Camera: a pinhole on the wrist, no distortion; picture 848 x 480 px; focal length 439.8 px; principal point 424.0 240.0 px. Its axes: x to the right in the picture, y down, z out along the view. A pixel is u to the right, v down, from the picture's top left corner.
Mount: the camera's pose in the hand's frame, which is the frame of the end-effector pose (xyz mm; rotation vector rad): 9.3 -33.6 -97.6 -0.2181 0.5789 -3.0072
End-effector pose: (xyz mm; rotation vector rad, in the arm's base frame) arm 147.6 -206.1 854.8 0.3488 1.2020 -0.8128
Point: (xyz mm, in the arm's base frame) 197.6 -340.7 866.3
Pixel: 412.5 119.8
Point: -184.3 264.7 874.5
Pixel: behind the camera
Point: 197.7 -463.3 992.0
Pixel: 533.7 225.7
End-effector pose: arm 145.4 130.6 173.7 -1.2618 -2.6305 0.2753
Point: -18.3 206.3 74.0
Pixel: 227.8 119.6
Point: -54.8 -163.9 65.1
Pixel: 673.0 424.0
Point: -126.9 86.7 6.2
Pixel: 370.2 264.6
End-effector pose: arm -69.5 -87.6 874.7 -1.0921 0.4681 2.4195
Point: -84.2 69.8 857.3
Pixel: 376.2 296.9
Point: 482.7 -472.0 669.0
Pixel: behind the camera
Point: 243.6 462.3 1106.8
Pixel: outside the picture
